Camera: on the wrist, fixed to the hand. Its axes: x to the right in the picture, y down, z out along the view.
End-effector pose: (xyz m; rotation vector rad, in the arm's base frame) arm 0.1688 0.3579 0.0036 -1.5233 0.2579 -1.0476
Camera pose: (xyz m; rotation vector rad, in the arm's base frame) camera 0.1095 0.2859 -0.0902 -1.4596 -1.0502 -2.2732
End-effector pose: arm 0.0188 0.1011 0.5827 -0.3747 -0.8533 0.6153
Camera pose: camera 0.0585 0.1369 0.4617 0.3517 -0.7505 -0.8127
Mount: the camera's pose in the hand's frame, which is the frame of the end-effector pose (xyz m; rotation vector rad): -0.0277 0.0786 -0.1027 0.0680 0.1277 -1.5526
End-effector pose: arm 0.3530 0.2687 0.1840 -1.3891 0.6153 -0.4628
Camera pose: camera 0.2613 0.2189 0.1027 -1.5589 -0.5325 -1.7635
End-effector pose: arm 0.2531 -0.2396 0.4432 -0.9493 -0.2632 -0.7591
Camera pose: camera 0.2754 -0.2822 0.3200 -0.4780 -0.9404 -2.1854
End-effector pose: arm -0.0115 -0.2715 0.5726 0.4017 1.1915 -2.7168
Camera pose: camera 0.0526 -0.2479 0.4594 0.2965 -0.8144 1.6171
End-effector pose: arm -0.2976 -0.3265 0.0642 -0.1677 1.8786 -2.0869
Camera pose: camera -0.2898 -0.2268 -0.0224 1.1363 -1.0328 1.6417
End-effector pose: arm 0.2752 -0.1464 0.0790 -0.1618 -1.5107 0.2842
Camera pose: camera 0.3699 -0.0718 0.0245 1.0040 -1.1203 -0.8966
